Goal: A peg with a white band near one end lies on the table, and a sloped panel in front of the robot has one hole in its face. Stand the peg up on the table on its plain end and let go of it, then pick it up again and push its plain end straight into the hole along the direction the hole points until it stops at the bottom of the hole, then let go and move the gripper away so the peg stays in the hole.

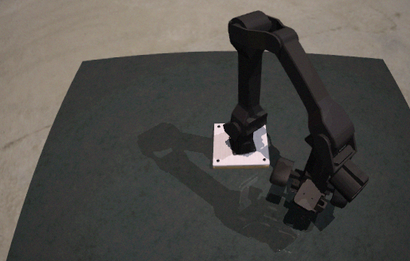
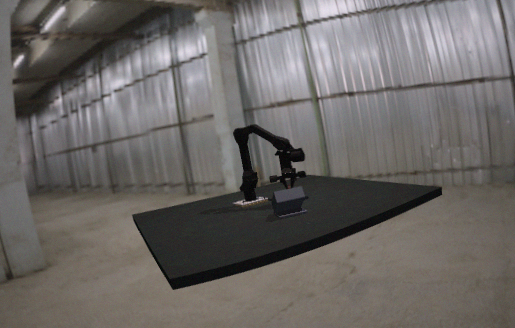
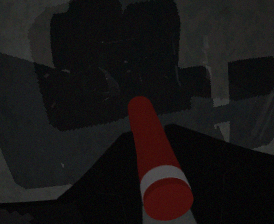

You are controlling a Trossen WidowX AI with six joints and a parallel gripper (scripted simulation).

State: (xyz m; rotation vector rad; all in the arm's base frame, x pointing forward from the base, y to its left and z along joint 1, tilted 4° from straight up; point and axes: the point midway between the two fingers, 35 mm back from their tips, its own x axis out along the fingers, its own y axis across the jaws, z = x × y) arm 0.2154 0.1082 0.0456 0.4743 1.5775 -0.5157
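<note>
My gripper tip is 200 mm short of the sloped grey panel, 180 mm to the left of it and 20 mm below it. Also, from my gripper tip: red peg (20 mm above).
</note>
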